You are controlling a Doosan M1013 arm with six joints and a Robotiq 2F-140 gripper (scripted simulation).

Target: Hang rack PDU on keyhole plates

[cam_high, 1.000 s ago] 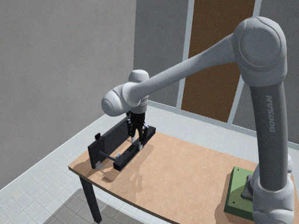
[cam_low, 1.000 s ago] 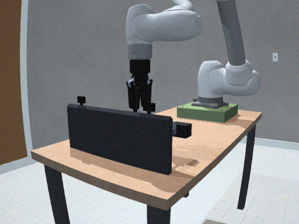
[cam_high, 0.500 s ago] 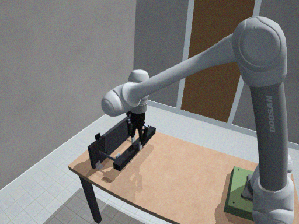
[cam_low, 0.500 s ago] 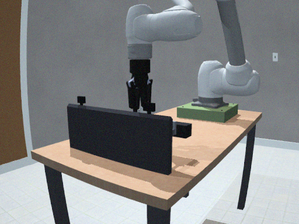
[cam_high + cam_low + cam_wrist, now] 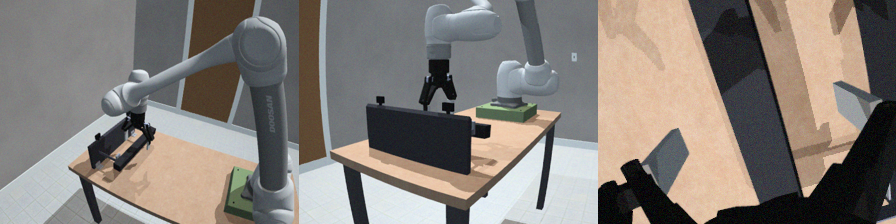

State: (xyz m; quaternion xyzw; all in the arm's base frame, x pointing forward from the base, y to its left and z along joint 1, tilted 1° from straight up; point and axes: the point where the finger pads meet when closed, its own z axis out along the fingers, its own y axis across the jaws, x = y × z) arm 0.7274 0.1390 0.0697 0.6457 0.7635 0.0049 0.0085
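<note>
Now: the rack PDU 2 cm ahead of my hand and 3 cm below it. Also, from my hand: dark upright panel 16 cm ahead, 3 cm to the left, 4 cm below.
</note>
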